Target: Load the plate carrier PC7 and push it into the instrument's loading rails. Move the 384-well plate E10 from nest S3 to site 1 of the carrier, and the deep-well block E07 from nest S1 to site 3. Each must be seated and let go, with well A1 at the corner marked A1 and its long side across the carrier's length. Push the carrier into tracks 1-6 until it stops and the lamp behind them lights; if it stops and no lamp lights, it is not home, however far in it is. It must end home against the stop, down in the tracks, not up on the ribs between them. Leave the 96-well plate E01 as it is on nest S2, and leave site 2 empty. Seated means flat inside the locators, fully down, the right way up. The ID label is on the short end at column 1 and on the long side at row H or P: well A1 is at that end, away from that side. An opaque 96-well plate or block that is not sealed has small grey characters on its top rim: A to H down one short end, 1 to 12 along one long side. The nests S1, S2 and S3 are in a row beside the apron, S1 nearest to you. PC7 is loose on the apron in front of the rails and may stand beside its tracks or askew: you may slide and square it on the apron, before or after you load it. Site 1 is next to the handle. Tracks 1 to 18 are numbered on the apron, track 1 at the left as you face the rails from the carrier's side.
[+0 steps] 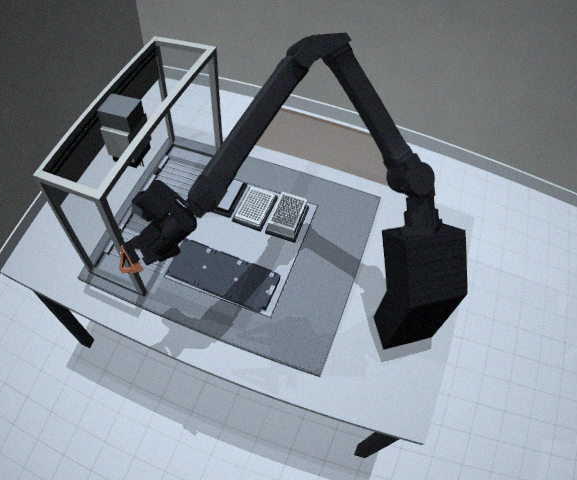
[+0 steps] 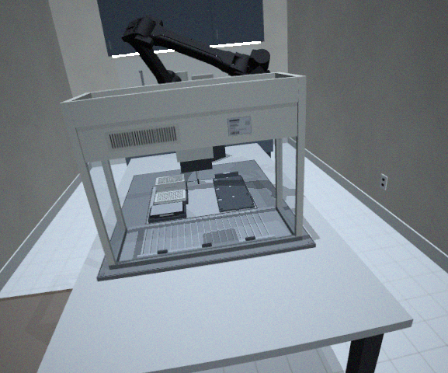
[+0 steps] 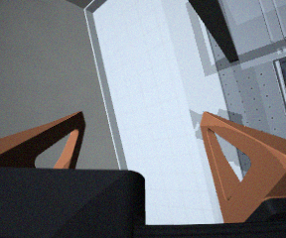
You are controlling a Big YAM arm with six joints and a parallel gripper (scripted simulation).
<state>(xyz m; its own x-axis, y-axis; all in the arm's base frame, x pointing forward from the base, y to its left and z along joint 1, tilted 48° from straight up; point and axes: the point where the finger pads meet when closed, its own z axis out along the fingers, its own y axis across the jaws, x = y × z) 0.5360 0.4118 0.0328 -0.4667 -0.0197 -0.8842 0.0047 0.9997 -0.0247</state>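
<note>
The nest S1 is 44 cm to the right of my hand, 34 cm below it and 24 cm behind it. The rest, counted from my hand: dark carrier PC7: 33 cm below, 19 cm to the right, 11 cm behind; dark nest S3: 47 cm to the right, 34 cm below, 2 cm behind.
</note>
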